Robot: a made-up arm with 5 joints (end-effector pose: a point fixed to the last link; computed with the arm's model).
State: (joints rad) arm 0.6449 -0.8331 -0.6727 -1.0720 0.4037
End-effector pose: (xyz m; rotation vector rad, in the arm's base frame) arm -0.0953 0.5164 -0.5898 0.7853 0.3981 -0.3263
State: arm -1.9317 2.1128 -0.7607 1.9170 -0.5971
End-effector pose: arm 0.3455 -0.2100 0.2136 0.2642 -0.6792 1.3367
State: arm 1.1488 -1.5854 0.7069 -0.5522 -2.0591
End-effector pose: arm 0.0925 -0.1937 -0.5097 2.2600 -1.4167 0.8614
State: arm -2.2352 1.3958 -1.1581 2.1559 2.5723
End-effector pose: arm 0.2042 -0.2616 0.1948 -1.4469 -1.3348 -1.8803
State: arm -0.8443 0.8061 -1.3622 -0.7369 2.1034
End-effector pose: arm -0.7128 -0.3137 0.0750 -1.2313 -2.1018 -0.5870
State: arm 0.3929 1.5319 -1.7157 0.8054 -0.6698
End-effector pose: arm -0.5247 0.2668 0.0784 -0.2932 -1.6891 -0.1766
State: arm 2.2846 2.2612 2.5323 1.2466 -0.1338
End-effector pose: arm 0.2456 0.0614 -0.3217 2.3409 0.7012 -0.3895
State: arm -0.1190 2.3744 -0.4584 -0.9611 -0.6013
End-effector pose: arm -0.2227 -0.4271 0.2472 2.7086 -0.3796 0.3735
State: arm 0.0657 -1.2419 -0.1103 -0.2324 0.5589
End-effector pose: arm -0.1021 0.0824 -0.6411 -0.4467 0.1093 -0.0060
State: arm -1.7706 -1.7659 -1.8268 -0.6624 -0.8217
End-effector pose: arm 0.1620 -0.6678 -0.2953 2.1151 0.0769 -1.7241
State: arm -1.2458 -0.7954 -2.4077 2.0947 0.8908
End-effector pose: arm -0.2716 -0.4625 -0.0829 0.3446 0.8440 -2.1890
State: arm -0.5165 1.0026 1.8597 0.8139 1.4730
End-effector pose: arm -0.0478 -0.0057 -0.2999 0.9119 0.5705 -1.5368
